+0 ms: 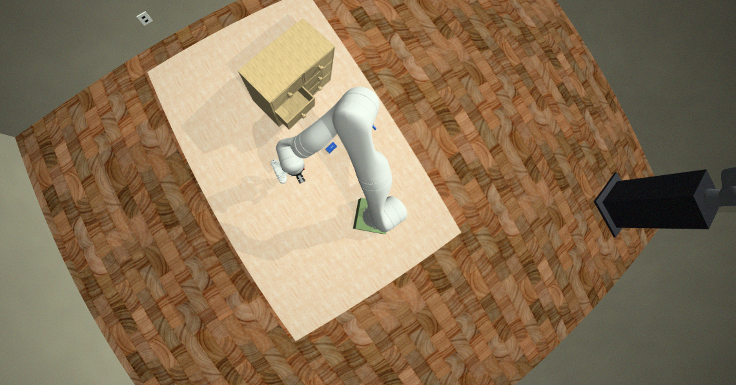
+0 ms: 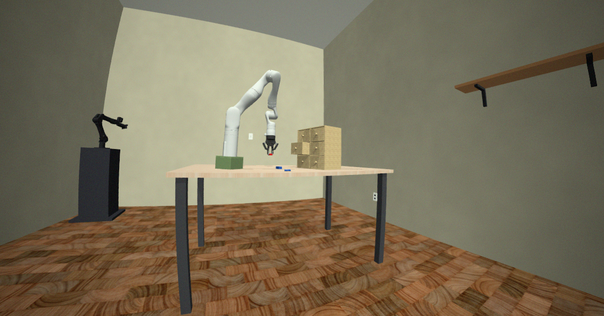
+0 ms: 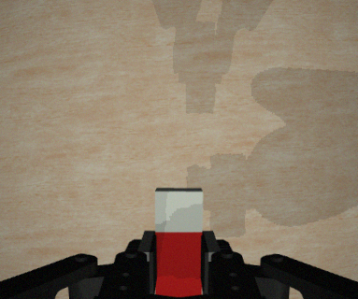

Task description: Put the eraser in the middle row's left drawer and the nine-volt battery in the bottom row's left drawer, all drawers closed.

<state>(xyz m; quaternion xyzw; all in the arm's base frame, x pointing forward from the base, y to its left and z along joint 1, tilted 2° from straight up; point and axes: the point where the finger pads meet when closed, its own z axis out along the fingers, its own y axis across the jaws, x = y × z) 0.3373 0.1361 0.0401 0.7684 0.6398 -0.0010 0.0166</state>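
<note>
The blue nine-volt battery is 17 cm to the right of my hand and 11 cm below it. From my hand the other things lie so: red eraser 1 cm to the left, 1 cm below; then thin blue stick 40 cm to the right, 11 cm below, 3 cm behind.
</note>
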